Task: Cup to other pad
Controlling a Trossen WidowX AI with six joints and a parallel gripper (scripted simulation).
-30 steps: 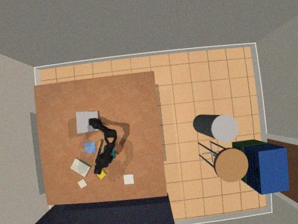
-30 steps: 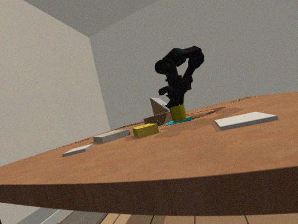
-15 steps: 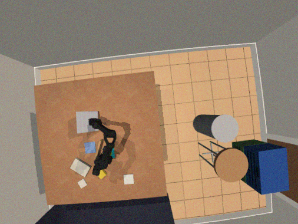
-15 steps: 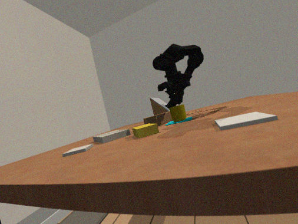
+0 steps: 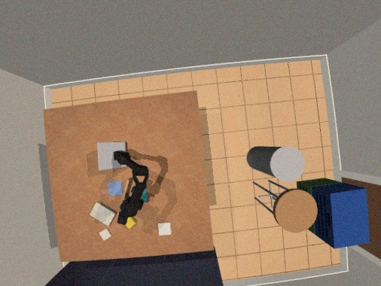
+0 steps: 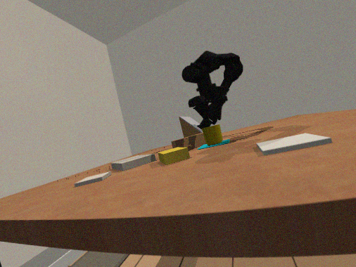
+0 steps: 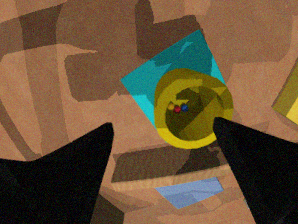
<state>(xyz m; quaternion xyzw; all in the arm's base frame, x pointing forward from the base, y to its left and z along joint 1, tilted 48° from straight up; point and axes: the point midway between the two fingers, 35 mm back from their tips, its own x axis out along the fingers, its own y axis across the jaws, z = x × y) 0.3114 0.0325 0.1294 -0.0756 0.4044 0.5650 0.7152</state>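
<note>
The cup lies 50 mm below my gripper tip, 20 mm to the right of it and 20 mm ahead of it. The rest, counted from my gripper tip: teal pad 100 mm below, 30 mm ahead, 20 mm to the right.
</note>
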